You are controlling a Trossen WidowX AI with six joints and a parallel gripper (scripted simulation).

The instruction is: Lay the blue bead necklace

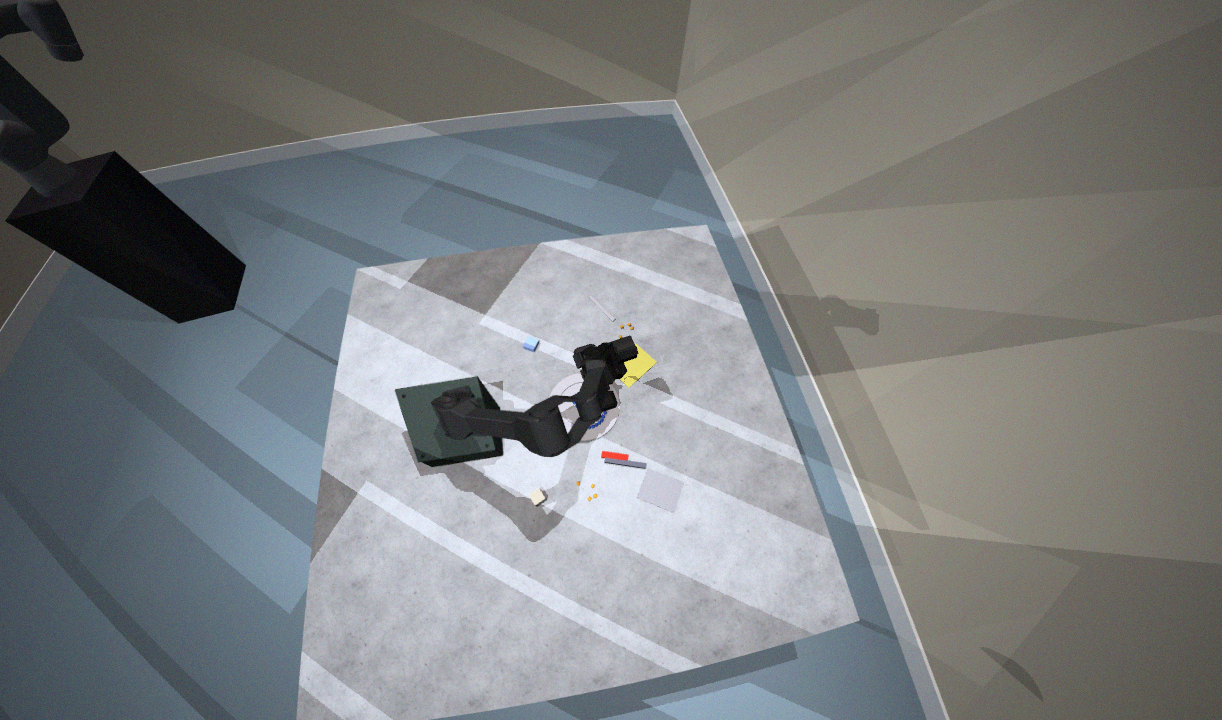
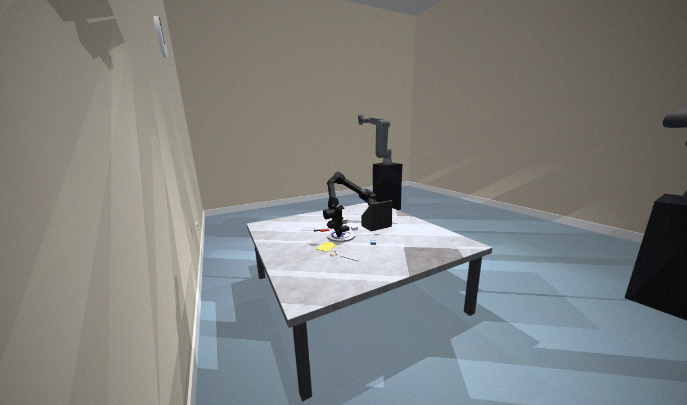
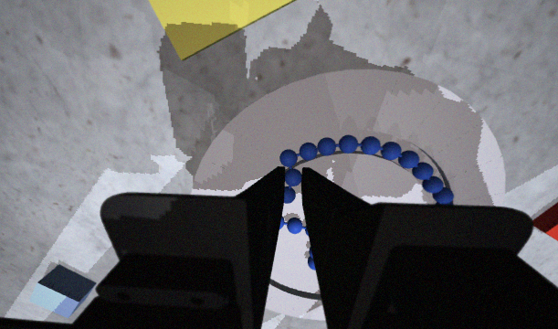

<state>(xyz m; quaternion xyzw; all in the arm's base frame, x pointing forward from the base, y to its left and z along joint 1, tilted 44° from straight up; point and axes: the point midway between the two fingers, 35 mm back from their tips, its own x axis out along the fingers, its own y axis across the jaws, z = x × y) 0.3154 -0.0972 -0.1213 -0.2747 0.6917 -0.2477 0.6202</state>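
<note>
Now: the round white bead board 40 mm behind my gripper tip, 40 mm to the right of it and 10 mm below it. Round my gripper tip: blue block: 150 mm behind, 200 mm to the left, 10 mm below; yellow sheet: 130 mm ahead, 50 mm to the left, 10 mm below; grey tool: 10 mm ahead, 210 mm to the right, 10 mm below.
</note>
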